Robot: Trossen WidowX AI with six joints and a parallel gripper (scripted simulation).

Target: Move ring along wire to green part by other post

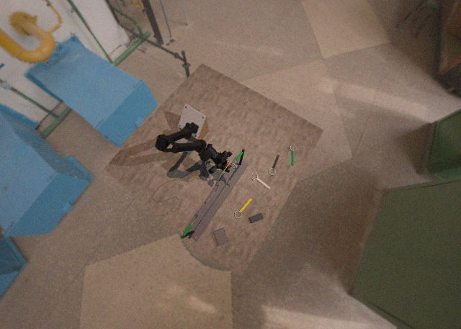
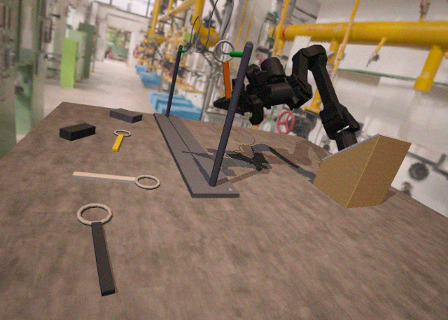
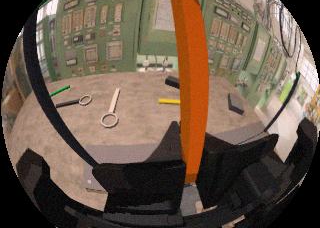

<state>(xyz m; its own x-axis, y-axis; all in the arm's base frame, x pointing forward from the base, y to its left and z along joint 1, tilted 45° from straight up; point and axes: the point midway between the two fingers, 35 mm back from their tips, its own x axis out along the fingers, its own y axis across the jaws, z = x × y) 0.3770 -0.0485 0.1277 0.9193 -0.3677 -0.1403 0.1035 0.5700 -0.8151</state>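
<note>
The orange-handled ring lies 90 mm above my gripper tip and 20 mm to the left of it. Also, from my gripper tip: yellow-handled ring (210 mm ahead, 170 mm below, 140 mm to the right); then dark-handled ring (270 mm to the left, 230 mm ahead, 170 mm below); then cream-handled ring (190 mm ahead, 170 mm below, 110 mm to the left).
</note>
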